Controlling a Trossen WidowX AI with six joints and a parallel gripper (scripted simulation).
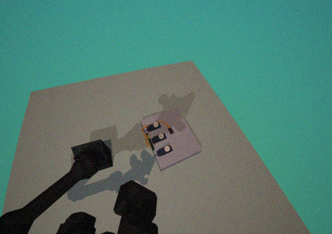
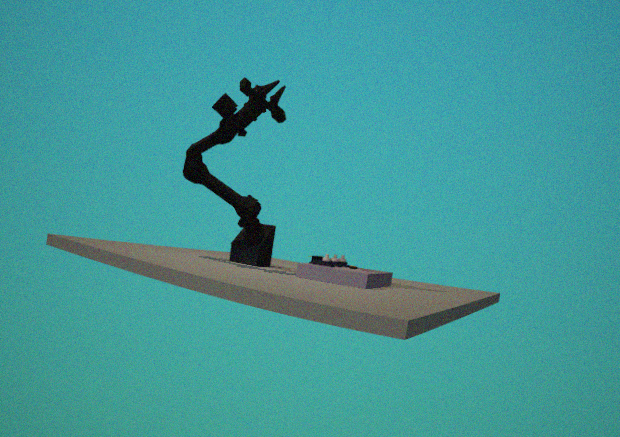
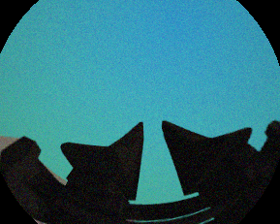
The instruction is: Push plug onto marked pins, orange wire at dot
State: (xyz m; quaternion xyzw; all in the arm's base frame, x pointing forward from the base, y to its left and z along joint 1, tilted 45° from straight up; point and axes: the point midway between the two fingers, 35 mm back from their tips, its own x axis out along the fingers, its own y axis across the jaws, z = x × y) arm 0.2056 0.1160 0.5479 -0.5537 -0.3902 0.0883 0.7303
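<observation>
Right now the printed holder is 160 mm ahead of my gripper tip, 360 mm to the left of it and 570 mm below it.
</observation>
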